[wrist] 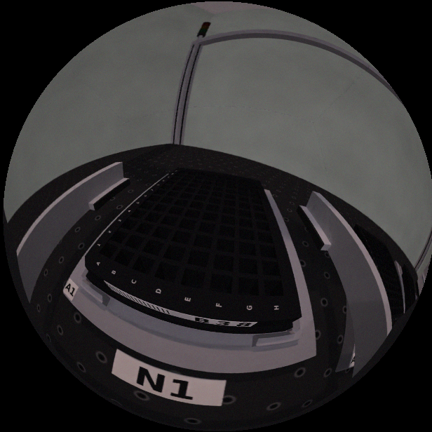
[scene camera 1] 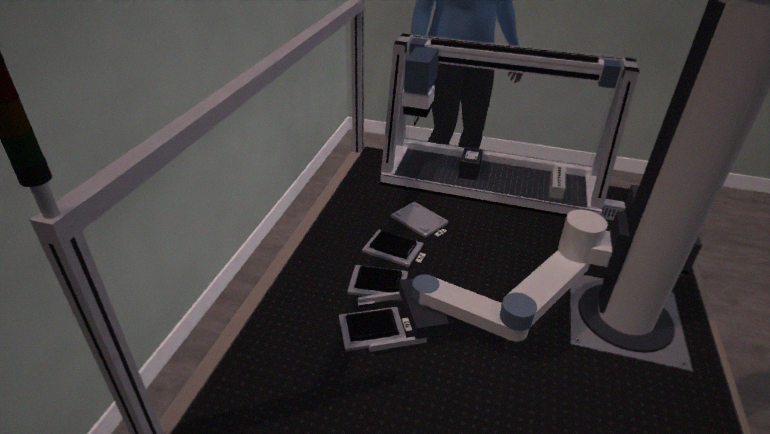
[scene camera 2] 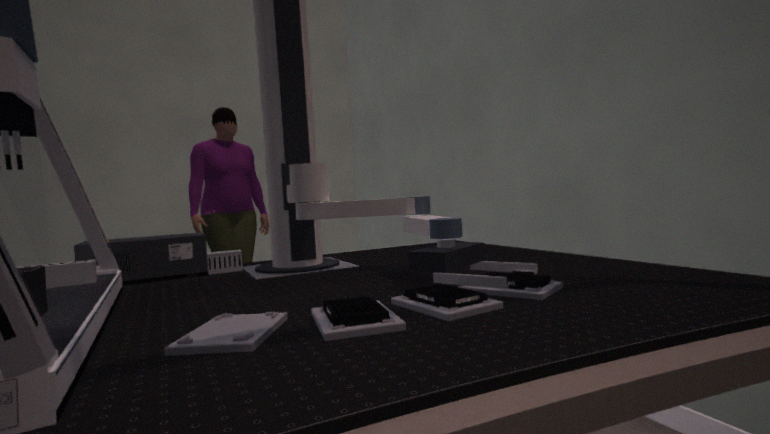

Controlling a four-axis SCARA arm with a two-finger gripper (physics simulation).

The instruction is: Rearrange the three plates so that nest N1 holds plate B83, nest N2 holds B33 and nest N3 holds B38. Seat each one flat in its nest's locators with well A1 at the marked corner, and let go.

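Seen in the pictures: gripper, fingertip midpoint: (scene camera 1: 363, 323) (scene camera 2: 522, 275); arm's base, origin of the base link: (scene camera 1: 623, 319) (scene camera 2: 298, 270).
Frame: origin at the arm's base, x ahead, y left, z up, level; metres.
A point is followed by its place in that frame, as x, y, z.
Observation:
My gripper (scene camera 1: 365, 324) @[0.686, 0.270, 0.044] (scene camera 2: 521, 274) @[0.686, 0.270, 0.044] (wrist: 210, 180) is open, its fingers on either side of plate B38 (scene camera 1: 372, 324) @[0.663, 0.261, 0.038] (scene camera 2: 531, 279) @[0.709, 0.271, 0.039] (wrist: 200, 235) with gaps to it. B38 lies in nest N1 (scene camera 1: 355, 343) @[0.689, 0.326, 0.026] (scene camera 2: 531, 293) @[0.749, 0.234, 0.023] (wrist: 200, 357), its A1 corner at the A1 mark. A black plate (scene camera 1: 377, 279) @[0.701, 0.091, 0.039] (scene camera 2: 444, 294) @[0.720, 0.070, 0.038] lies in the OUT nest (scene camera 1: 372, 292) @[0.703, 0.133, 0.025] (scene camera 2: 447, 314) @[0.786, 0.033, 0.024]; its number is unreadable. Another black plate (scene camera 1: 395, 244) @[0.693, -0.083, 0.038] (scene camera 2: 355, 311) @[0.737, -0.101, 0.039], number unreadable, lies in nest N2 (scene camera 1: 377, 255) @[0.738, -0.034, 0.021] (scene camera 2: 361, 330) @[0.781, -0.110, 0.022]. Nest N3 (scene camera 1: 419, 217) @[0.656, -0.269, 0.025] (scene camera 2: 231, 328) @[0.658, -0.272, 0.025] is empty.
One finger stands between N1 and the OUT nest. A gantry frame (scene camera 1: 517, 59) @[0.427, -0.623, 0.493] stands behind N3, with a dark block (scene camera 1: 470, 168) @[0.523, -0.515, 0.109] on its deck. The arm column (scene camera 1: 668, 204) @[0.033, 0.067, 0.432] (scene camera 2: 266, 134) @[0.020, -0.072, 0.408] rises at the right in scene camera 1. A rail (scene camera 1: 215, 102) @[1.014, 0.274, 0.620] runs along the left side.

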